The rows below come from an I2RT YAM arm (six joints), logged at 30 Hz.
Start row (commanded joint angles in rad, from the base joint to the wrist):
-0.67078 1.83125 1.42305 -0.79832 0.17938 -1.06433
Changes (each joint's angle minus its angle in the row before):
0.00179 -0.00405 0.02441 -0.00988 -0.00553 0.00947
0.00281 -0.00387 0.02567 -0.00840 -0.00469 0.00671
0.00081 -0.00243 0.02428 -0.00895 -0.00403 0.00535
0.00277 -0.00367 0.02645 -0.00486 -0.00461 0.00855
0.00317 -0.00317 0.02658 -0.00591 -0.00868 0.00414
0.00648 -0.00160 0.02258 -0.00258 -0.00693 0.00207
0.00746 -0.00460 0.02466 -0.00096 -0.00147 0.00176
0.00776 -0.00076 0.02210 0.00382 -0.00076 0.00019
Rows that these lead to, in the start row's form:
-0.66899 1.82720 1.44746 -0.80820 0.17385 -1.05486
-0.66618 1.82333 1.47313 -0.81660 0.16916 -1.04815
-0.66537 1.82090 1.49741 -0.82555 0.16513 -1.04280
-0.66260 1.81723 1.52386 -0.83041 0.16052 -1.03425
-0.65943 1.81406 1.55044 -0.83632 0.15184 -1.03011
-0.65295 1.81246 1.57302 -0.83890 0.14491 -1.02804
-0.64549 1.80786 1.59768 -0.83986 0.14344 -1.02628
-0.63773 1.80710 1.61978 -0.83604 0.14268 -1.02609

